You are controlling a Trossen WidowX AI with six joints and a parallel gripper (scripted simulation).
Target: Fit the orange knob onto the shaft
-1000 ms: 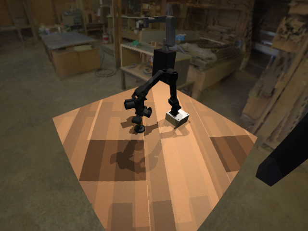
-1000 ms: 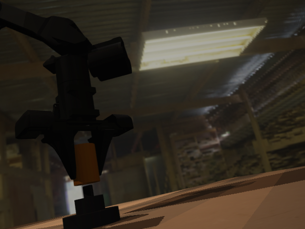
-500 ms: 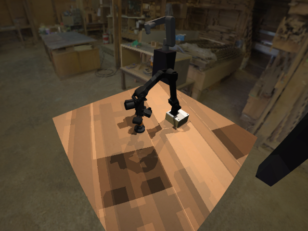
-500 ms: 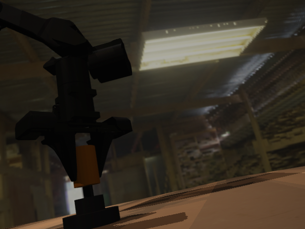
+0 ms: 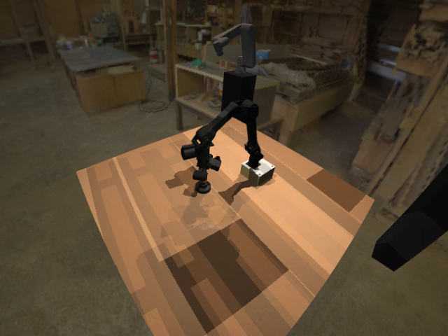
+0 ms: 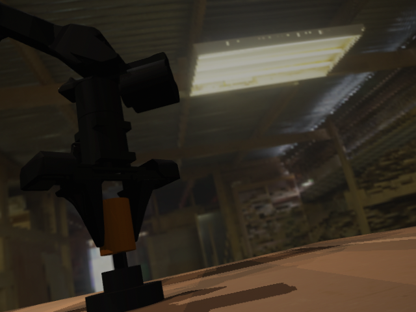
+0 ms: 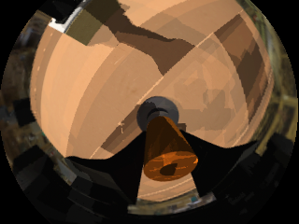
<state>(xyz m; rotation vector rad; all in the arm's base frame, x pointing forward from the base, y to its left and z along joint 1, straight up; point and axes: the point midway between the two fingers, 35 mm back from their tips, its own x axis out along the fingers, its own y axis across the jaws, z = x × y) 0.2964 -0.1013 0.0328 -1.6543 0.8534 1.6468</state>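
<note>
Right now the orange knob is 20 mm above my gripper tip. The rest, counted from my gripper tip: pedestal 40 mm below.
</note>
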